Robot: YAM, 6 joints.
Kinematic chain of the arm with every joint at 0, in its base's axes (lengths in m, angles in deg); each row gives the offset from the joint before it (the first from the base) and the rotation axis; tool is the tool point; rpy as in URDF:
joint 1: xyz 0 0 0.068 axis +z
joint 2: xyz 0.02 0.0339 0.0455 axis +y
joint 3: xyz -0.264 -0.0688 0 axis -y
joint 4: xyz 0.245 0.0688 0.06 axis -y
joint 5: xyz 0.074 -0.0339 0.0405 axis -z
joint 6: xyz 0.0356 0 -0.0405 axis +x
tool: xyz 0 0 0 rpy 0 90 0
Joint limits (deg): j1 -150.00..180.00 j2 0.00..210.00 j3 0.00..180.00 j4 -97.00..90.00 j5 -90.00..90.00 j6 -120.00..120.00
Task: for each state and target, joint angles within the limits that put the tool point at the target. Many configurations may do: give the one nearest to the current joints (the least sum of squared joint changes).
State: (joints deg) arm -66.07 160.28 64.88 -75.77 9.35 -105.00
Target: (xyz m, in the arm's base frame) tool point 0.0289 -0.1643 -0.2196
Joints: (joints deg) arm -77.63 190.39 84.51 -56.26 11.31 -105.00
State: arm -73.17 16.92 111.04 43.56 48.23 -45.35
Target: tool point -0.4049 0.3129 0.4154
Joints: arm -39.87 20.95 145.83 31.97 33.07 -45.35
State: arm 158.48 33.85 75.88 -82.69 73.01 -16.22
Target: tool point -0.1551 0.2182 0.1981
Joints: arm 132.54 96.09 60.73 -65.87 69.04 -16.22
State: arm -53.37 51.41 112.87 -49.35 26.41 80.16
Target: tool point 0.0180 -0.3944 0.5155
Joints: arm -85.22 104.71 127.99 -26.16 24.78 80.16
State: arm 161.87 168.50 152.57 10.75 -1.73 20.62
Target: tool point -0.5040 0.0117 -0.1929
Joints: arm 178.45 185.02 123.58 -0.62 -3.12 20.62
